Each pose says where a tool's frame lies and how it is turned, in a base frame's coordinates. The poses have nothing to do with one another.
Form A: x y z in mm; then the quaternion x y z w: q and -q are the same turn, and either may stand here.
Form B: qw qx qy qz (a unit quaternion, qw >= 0); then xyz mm. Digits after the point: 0 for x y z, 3 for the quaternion.
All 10 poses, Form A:
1: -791, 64, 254, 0.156, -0.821, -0.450, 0.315
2: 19, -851, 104, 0.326, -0.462, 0.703, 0.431
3: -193, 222, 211, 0.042, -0.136, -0.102, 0.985
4: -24, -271, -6, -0.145, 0.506, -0.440, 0.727
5: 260, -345, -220, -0.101, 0.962, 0.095, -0.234
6: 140, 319, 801, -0.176, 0.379, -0.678, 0.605
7: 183, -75, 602, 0.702, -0.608, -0.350, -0.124
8: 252, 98, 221, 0.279, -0.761, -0.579, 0.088
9: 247, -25, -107, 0.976, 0.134, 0.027, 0.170
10: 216, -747, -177, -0.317, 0.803, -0.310, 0.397
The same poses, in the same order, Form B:
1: 0.315, 0.156, -0.821, -0.450, -791, 64, 254
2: 0.431, 0.326, -0.462, 0.703, 19, -851, 104
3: 0.985, 0.042, -0.136, -0.102, -193, 222, 211
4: 0.727, -0.145, 0.506, -0.440, -24, -271, -6
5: 0.234, 0.101, -0.962, -0.095, 260, -345, -220
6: 0.605, -0.176, 0.379, -0.678, 140, 319, 801
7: 0.124, -0.702, 0.608, 0.350, 183, -75, 602
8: 0.088, 0.279, -0.761, -0.579, 252, 98, 221
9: 0.170, 0.976, 0.134, 0.027, 247, -25, -107
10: 0.397, -0.317, 0.803, -0.310, 216, -747, -177
